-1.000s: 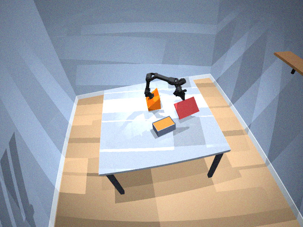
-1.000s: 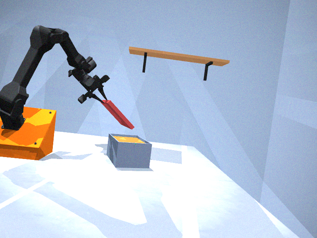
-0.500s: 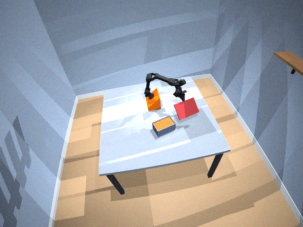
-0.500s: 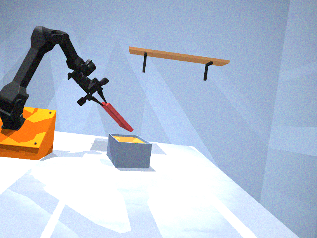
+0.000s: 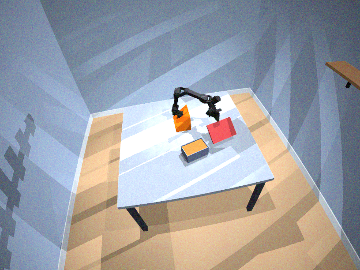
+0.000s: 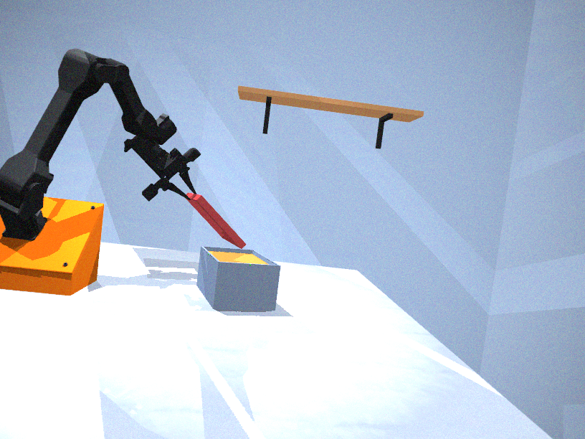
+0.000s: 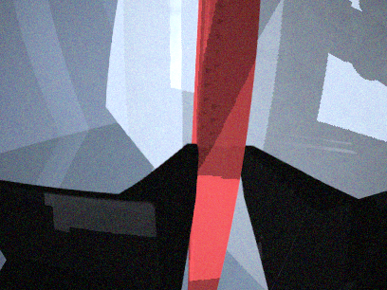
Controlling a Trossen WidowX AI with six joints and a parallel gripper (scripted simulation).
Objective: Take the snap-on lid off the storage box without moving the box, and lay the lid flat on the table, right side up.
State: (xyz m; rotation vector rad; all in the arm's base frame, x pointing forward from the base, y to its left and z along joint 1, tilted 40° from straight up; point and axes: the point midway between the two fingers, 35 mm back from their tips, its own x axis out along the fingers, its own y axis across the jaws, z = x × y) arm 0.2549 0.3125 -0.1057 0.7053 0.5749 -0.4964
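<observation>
My gripper tip is now 60 mm short of the lid, 50 mm above it and 20 mm to the right of it. The rest, counted from my gripper tip: grey-blue storage box 250 mm to the right, 160 mm below, 150 mm ahead.
</observation>
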